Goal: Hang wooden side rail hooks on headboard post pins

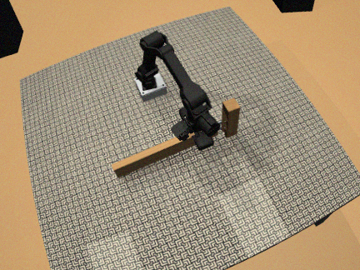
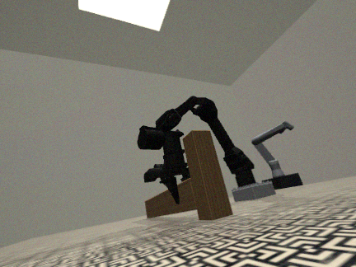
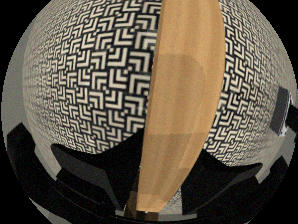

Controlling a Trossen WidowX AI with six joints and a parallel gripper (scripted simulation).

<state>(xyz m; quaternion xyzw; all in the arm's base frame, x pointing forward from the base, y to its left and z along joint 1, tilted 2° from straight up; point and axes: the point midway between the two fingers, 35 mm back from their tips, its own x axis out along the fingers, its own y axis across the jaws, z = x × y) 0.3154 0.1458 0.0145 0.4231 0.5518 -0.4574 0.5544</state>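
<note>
My gripper tip is 2 cm past the headboard post, 14 cm to the right of it and 5 cm below it.
</note>
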